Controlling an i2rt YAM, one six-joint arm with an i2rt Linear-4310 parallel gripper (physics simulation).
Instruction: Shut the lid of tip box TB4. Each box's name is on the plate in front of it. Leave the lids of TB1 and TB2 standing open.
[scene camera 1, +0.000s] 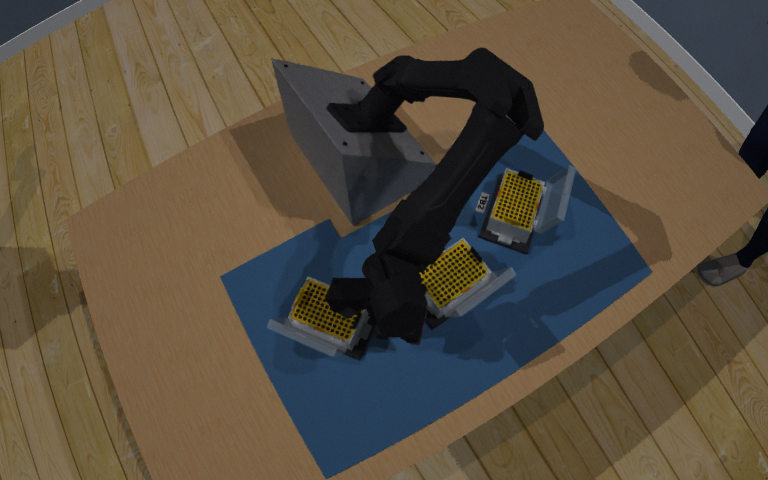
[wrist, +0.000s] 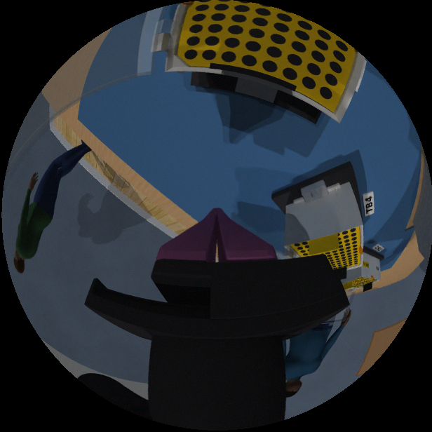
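Seen in the pictures: gripper, fingertip midpoint: (scene camera 1: 415, 343); arm's base, link origin: (scene camera 1: 367, 120).
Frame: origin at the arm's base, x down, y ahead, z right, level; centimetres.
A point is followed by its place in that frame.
TB4 (scene camera 1: 455, 273) {x 8.9, y 31.3, z 4.9 cm} (wrist: 325, 217) is the middle box, with a yellow perforated top; its name plate (wrist: 368, 204) shows in the wrist view. Its clear lid (scene camera 1: 485, 292) {x 0.3, y 39.0, z 6.1 cm} stands open on the side away from the robot base; in the wrist view my gripper largely hides it. My gripper (wrist: 216, 214) is shut and empty, its purple fingertips together. It is between TB4 and TB1; in the scene view the arm hides most of the fingers. TB1 (scene camera 1: 325, 311) {x 9.0, y 22.5, z 27.2 cm} (wrist: 260, 42) is at the left, its lid (scene camera 1: 303, 337) {x 0.2, y 26.7, z 33.5 cm} open. TB2 (scene camera 1: 516, 199) {x 9.0, y 27.5, z -14.8 cm} is at the right, its lid (scene camera 1: 557, 200) {x 4.6, y 34.0, z -18.8 cm} open.
The boxes stand on a blue mat (scene camera 1: 368, 407) {x 14.7, y 40.0, z 31.7 cm} (wrist: 165, 150) on a wooden table (scene camera 1: 141, 254) {x 15.0, y -14.5, z 51.9 cm}. The grey robot base (scene camera 1: 317, 152) {x 3.0, y -1.9, z 10.7 cm} stands behind them. The forearm (scene camera 1: 453, 175) {x -23.0, y 28.7, z 6.9 cm} reaches over the mat between the base and the boxes, close beside TB2 and TB4.
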